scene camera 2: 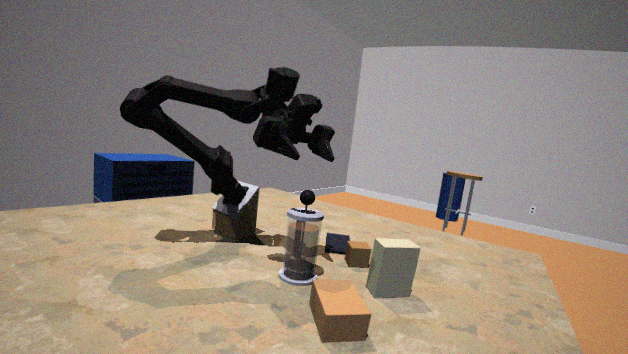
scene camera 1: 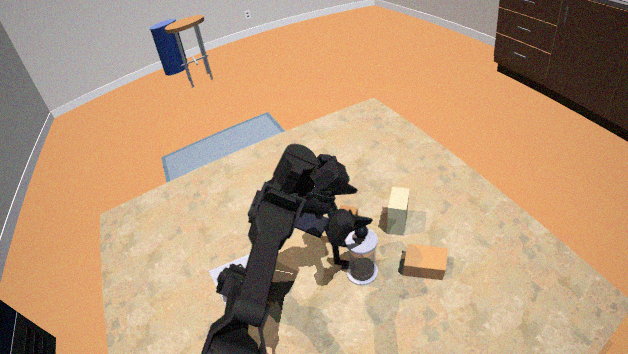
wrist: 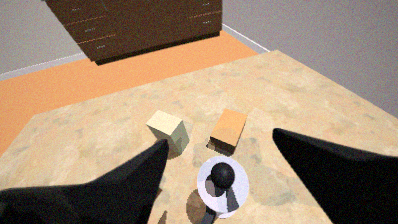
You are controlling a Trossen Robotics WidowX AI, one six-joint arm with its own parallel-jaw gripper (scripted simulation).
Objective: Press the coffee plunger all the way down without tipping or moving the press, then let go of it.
Note:
My gripper [scene camera 2: 316, 159] is open, with nothing in its grasp. I also see a coffee press [scene camera 2: 303, 229] and an orange box [scene camera 2: 339, 312].
The coffee press is seen too in scene camera 1 [scene camera 1: 361, 244]. My gripper is seen too in scene camera 1 [scene camera 1: 363, 205] and in the wrist view [wrist: 219, 138].

